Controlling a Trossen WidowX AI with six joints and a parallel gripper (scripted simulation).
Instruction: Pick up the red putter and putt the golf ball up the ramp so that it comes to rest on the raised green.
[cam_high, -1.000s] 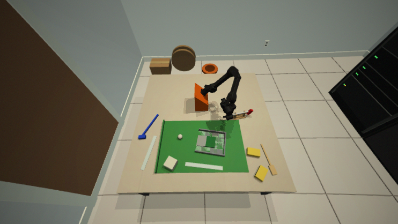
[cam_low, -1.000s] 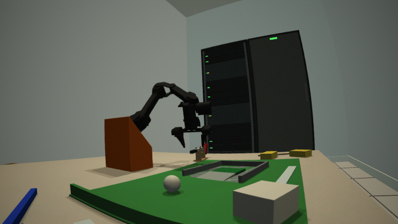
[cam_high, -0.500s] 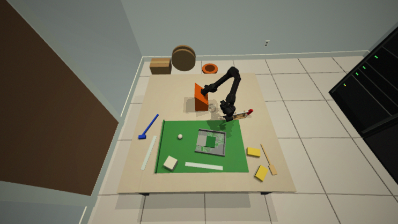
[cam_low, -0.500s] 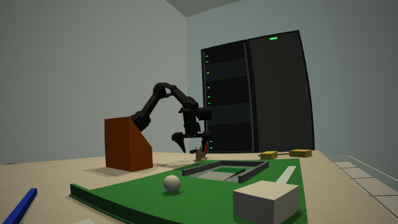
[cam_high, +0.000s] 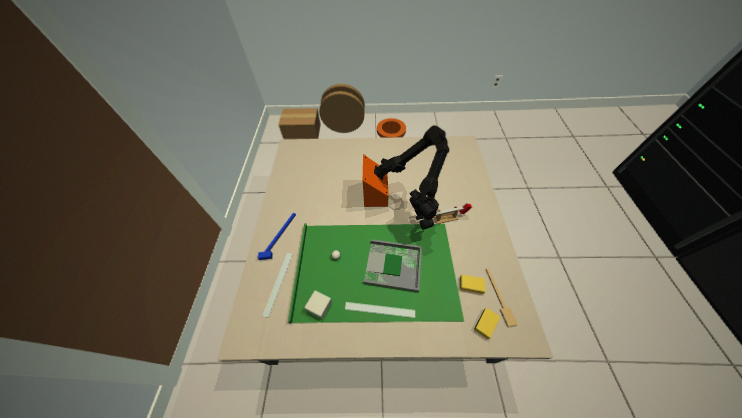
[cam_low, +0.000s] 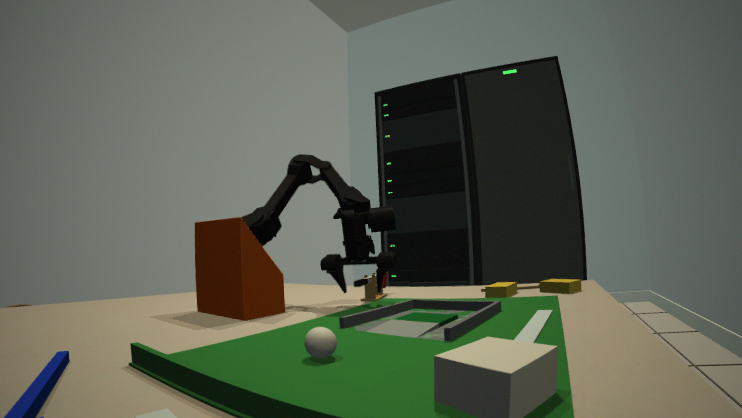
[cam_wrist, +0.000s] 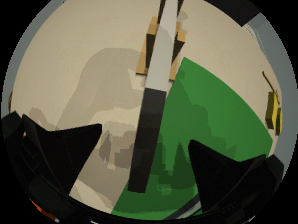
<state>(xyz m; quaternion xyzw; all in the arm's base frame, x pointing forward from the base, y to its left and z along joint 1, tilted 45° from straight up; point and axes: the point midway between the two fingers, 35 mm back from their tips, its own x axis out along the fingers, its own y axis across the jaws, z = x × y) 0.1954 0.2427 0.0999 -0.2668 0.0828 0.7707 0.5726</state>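
Right now my gripper tip is 12 cm to the right of the wooden stand and 5 cm past it. From my gripper tip the other things lie so: blue putter: 72 cm to the right, 17 cm ahead, 2 cm below; then white golf ball: 41 cm to the right, 24 cm ahead, 1 cm below; then white cube: 48 cm ahead, 44 cm to the right, 1 cm below.
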